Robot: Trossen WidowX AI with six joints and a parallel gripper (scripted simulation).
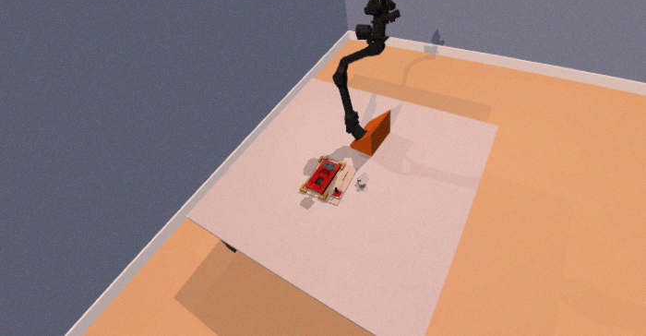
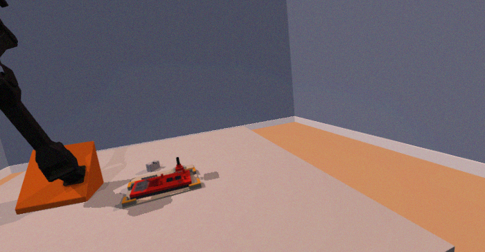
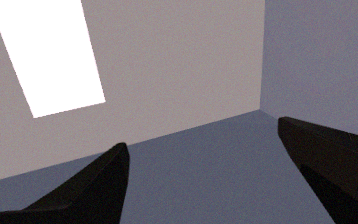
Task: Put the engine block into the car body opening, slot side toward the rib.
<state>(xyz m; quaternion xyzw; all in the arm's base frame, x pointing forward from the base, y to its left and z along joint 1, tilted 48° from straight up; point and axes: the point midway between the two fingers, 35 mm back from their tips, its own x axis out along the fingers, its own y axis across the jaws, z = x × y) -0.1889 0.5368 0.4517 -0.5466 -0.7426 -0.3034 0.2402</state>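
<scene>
The grey engine block is 790 mm below my gripper tip, 450 mm ahead of it and 110 mm to the left of it. From my gripper tip the other things lie so: grey clamp cradle (800 mm below, 520 mm ahead, 70 mm to the right).
</scene>
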